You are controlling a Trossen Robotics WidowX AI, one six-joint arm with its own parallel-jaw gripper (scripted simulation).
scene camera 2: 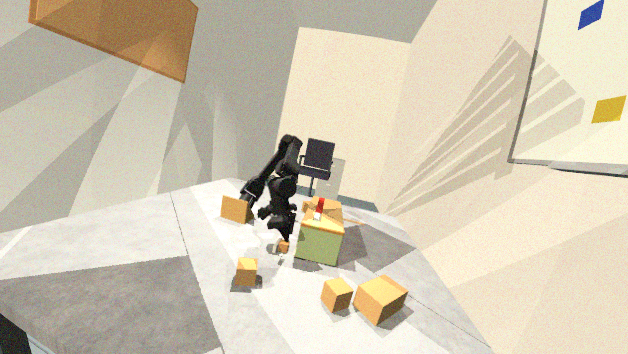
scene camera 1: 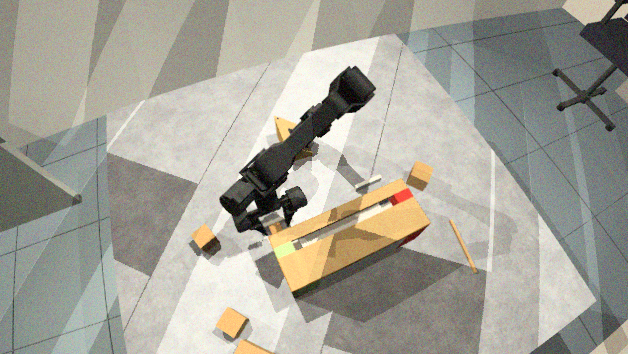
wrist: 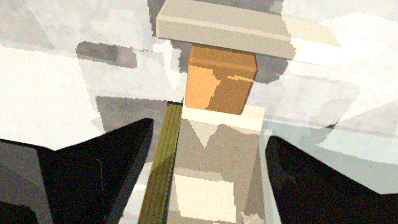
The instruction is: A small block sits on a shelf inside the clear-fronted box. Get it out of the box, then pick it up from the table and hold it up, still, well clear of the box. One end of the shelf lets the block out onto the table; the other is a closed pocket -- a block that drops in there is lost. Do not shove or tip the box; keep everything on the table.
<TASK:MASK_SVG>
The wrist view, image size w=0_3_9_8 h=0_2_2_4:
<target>gripper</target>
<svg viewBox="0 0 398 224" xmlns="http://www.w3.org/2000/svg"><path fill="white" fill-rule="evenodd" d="M270 136L265 149L266 167L281 224L398 224L398 194L376 193L332 167L327 166L321 160L315 159L315 157L300 150L279 136ZM153 119L144 118L59 150L53 150L41 145L0 139L0 224L119 224L119 220L138 181L138 176L143 169L151 147Z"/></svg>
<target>wooden box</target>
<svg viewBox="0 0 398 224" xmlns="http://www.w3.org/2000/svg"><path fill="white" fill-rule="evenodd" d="M137 224L281 224L266 167L265 149L270 136L279 136L300 150L315 157L315 159L321 160L327 166L332 167L376 193L398 194L398 139L263 118L265 108L245 105L243 113L235 115L187 108L184 105L185 96L184 103L168 101ZM156 16L156 36L158 39L272 56L278 59L324 66L329 69L335 67L344 52L339 41L331 33L328 26L310 23L305 20L276 16L271 13L195 0L166 0Z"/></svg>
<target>orange block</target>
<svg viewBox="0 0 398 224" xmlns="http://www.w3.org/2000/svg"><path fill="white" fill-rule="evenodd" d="M192 44L188 62L185 107L241 115L258 72L256 55L254 53Z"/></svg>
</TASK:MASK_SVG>
